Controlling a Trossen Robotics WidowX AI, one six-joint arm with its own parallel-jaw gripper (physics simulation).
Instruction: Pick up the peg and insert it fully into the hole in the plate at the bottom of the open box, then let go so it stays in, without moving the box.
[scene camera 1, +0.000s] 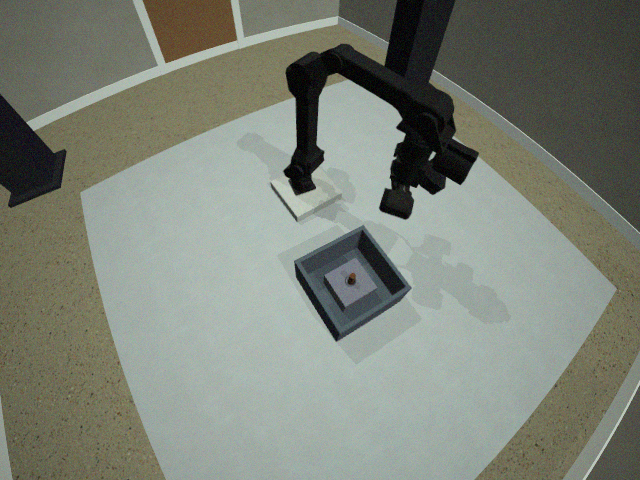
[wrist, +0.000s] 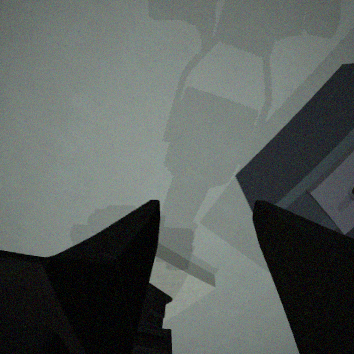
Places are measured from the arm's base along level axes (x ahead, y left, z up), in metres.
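Pixels of known places: gripper, fingertip midpoint: (wrist: 206, 209); arm's base, link origin: (scene camera 1: 302, 184) (wrist: 145, 296).
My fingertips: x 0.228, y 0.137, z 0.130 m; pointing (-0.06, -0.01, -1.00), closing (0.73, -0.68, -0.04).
Ahead of a thing's pixels: the offset from my fingertips to its top centre. Level surfaces: height alone.
The orange-brown peg {dx +0.107, dy -0.150, dz -0.071 m} (scene camera 1: 351, 277) stands in the hole of the pale plate {dx +0.109, dy -0.151, dz -0.098 m} (scene camera 1: 363, 290) (wrist: 334, 201), with its top part showing above the plate; how deep it sits cannot be told. The plate lies on the bottom of the open blue-grey box {dx +0.109, dy -0.151, dz -0.061 m} (scene camera 1: 373, 313) (wrist: 300, 135). In the wrist view, a small dark patch shows at the hole's place at the right edge. My gripper (scene camera 1: 397, 205) (wrist: 206, 209) is open and empty. It hangs above and outside the box, beyond its back right side in the scene view, apart from the peg.
The arm's base stands on a pale slab (scene camera 1: 303, 210) behind the box. The box's four raised walls surround the plate. A dark pillar (scene camera 1: 419, 46) stands behind the arm, and another dark pillar (scene camera 1: 31, 173) stands at the far left. The arm casts shadows across the white mat {dz -0.159 m} (scene camera 1: 222, 320).
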